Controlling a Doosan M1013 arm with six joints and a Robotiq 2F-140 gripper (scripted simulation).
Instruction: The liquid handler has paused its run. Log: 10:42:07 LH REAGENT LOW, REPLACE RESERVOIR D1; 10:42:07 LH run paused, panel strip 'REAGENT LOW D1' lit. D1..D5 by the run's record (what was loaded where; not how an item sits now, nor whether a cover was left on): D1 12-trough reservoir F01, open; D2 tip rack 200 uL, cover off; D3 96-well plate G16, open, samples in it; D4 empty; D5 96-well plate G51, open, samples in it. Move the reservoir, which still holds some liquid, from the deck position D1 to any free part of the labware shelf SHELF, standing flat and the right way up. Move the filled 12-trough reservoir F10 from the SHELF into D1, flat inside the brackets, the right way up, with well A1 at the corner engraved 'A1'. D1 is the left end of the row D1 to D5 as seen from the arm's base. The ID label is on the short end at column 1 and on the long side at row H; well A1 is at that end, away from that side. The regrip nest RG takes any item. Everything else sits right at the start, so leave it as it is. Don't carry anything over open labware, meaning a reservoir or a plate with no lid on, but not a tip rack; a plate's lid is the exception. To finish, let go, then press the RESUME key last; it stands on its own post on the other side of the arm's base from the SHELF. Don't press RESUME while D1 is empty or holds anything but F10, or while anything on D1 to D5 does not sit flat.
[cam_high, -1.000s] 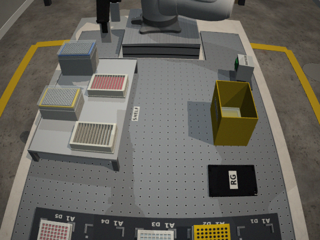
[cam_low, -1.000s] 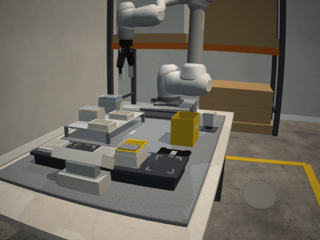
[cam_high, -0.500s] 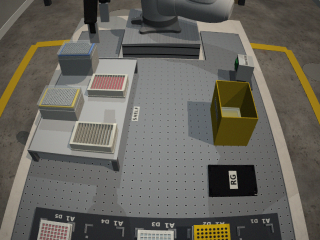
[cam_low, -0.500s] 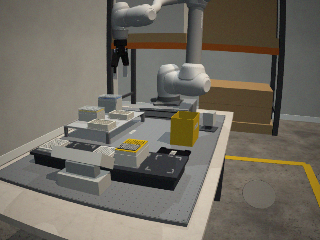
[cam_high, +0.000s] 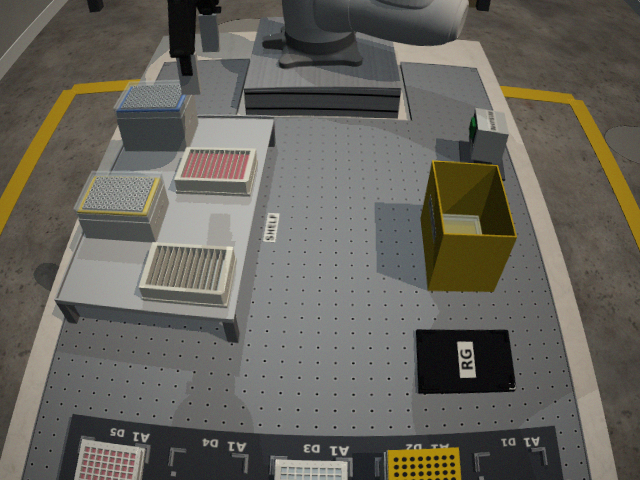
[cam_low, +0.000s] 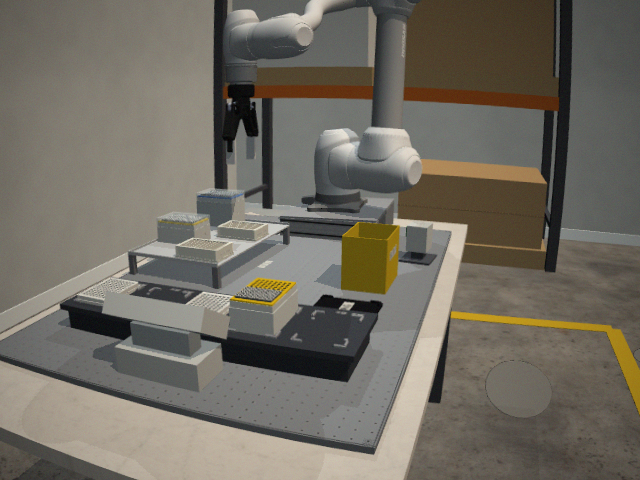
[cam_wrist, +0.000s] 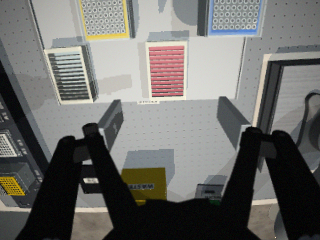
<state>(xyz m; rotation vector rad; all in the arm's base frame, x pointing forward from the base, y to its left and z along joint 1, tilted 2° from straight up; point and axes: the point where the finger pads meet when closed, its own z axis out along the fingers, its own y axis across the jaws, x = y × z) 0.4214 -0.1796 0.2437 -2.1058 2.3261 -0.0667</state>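
Now: hand 23 cm above the cream 12-trough reservoir. Round my hand: pale 12-trough reservoir 23 cm below, 21 cm ahead, 2 cm to the right; blue-topped box 17 cm below, 13 cm behind, 12 cm to the right; shelf 24 cm below, 7 cm to the right, 5 cm ahead.
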